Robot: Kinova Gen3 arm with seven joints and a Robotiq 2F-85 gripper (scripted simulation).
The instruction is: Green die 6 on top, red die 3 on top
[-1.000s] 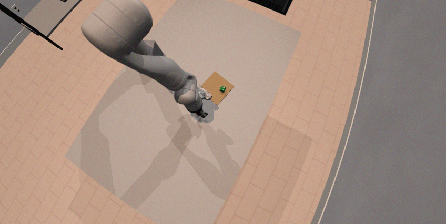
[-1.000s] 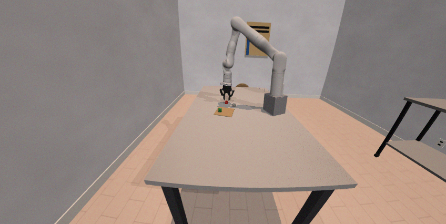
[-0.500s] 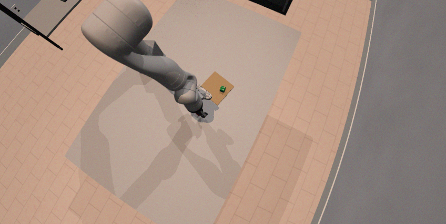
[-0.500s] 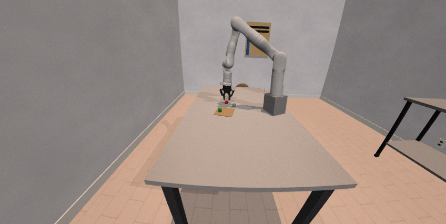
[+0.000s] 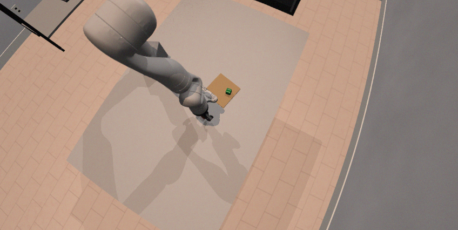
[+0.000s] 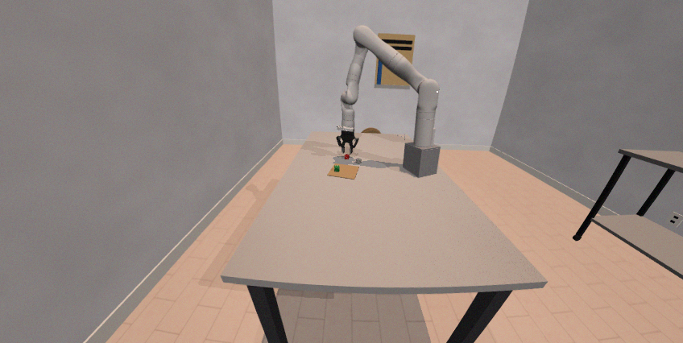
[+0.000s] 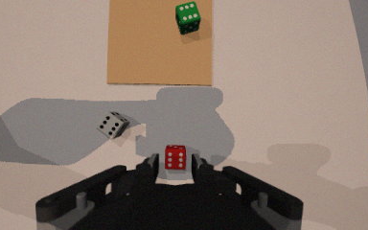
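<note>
Now: hand 40 mm above the red die. From my hand the other things lie so: white die 70 mm behind, 60 mm to the left, 40 mm below; green die 50 mm ahead, 170 mm to the left, 30 mm below; tan mat 10 mm ahead, 170 mm to the left, 50 mm below.
</note>
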